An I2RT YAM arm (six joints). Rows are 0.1 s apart.
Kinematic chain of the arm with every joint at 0, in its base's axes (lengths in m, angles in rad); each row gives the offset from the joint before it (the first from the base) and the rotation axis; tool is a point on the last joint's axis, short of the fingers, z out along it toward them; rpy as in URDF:
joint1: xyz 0 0 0.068 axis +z
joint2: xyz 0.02 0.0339 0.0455 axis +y
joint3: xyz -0.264 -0.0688 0 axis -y
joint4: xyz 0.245 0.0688 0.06 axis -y
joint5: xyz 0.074 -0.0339 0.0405 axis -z
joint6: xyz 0.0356 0 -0.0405 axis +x
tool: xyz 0 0 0 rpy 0 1.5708 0
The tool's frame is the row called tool.
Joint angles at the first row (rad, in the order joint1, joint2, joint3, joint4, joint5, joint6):
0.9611 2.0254 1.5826 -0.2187 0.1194 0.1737
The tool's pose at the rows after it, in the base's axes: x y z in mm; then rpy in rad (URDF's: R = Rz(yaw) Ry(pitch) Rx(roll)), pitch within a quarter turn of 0, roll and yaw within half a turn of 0:
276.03, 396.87, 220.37, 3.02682, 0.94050, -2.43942
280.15, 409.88, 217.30, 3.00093, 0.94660, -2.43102
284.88, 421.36, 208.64, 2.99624, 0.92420, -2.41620
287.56, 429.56, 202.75, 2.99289, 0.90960, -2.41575
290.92, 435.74, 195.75, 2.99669, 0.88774, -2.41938
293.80, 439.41, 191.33, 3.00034, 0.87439, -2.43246
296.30, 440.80, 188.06, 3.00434, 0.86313, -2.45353
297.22, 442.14, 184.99, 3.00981, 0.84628, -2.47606
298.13, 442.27, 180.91, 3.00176, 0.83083, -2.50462
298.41, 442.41, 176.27, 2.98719, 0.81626, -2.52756
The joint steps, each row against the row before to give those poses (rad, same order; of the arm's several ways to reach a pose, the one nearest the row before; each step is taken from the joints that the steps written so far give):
0.0095 0.0587 0.0265 0.0644 -0.0168 -0.0159
0.0061 0.0514 0.0636 -0.0021 -0.0265 -0.0030
0.0037 0.0595 0.0677 -0.0290 -0.0170 -0.0019
0.0044 0.0417 0.0496 -0.0218 -0.0024 0.0052
0.0015 0.0401 0.0466 -0.0287 0.0043 0.0077
0.0000 0.0270 0.0329 -0.0201 0.0115 0.0111
-0.0013 0.0170 0.0203 -0.0161 0.0170 0.0152
0.0013 0.0147 0.0193 -0.0236 0.0200 0.0197
-0.0007 0.0103 0.0064 -0.0115 0.0096 0.0223
-0.0004 0.0085 0.0001 -0.0040 -0.0010 0.0188

